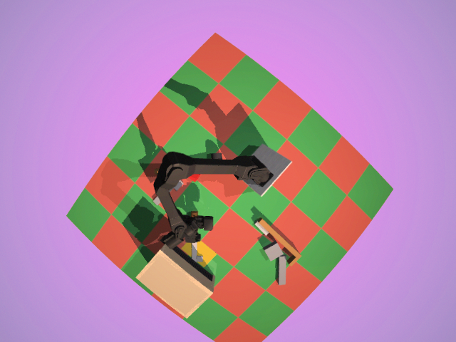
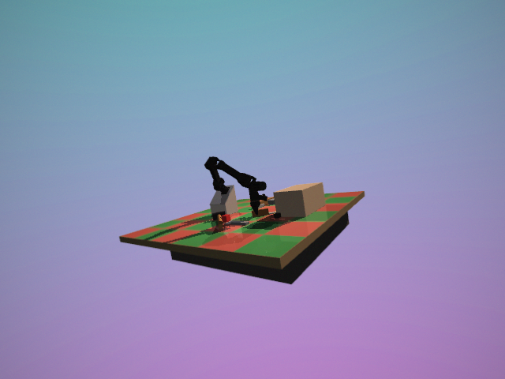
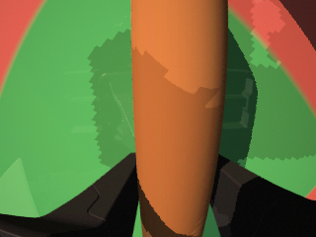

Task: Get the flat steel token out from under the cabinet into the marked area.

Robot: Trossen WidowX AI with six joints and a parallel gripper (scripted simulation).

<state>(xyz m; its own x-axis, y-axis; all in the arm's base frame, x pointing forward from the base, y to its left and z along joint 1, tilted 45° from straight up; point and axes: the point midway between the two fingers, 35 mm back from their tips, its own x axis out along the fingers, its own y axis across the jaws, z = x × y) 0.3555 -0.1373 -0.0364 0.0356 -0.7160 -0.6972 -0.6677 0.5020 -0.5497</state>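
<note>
Now: gripper tip 19 cm to the left of the grey t-shaped tool and 2 cm past it. Round my gripper tip: grey token (16 cm to the left, 14 cm ahead); red cube (15 cm behind, 14 cm to the right, 1 cm above); pale bar (27 cm to the left, 19 cm behind).
</note>
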